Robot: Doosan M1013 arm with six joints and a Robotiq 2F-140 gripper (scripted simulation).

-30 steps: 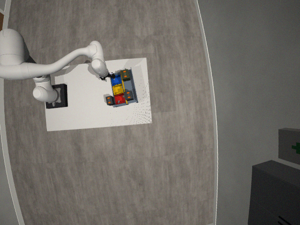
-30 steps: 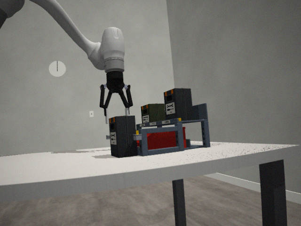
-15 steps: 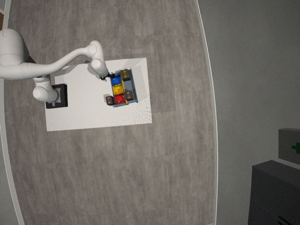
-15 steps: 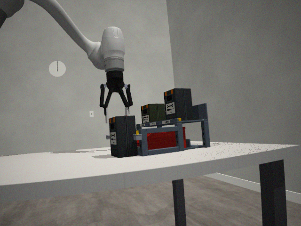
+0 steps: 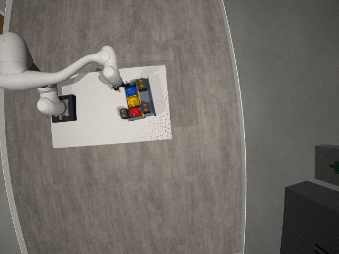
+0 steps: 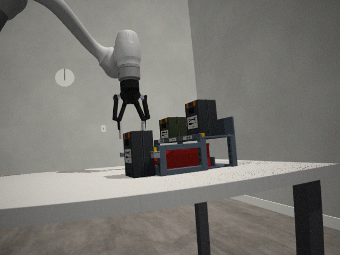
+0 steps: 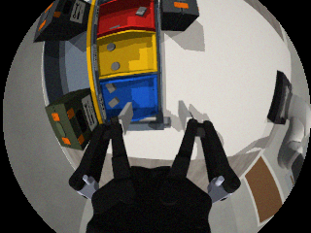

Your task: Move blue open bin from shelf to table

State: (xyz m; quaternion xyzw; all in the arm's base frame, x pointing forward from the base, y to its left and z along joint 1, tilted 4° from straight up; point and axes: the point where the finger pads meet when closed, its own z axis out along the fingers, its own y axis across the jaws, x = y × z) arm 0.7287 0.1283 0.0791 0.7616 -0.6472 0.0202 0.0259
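Right now my hand is 8 cm short of the blue open bin, 1 cm to the right of it and 11 cm above it. Also, from my hand: yellow bin: 10 cm ahead, 10 cm to the right, 11 cm below; then green box: 17 cm ahead, 3 cm to the left; then red bin: 12 cm ahead, 21 cm to the right, 11 cm below.
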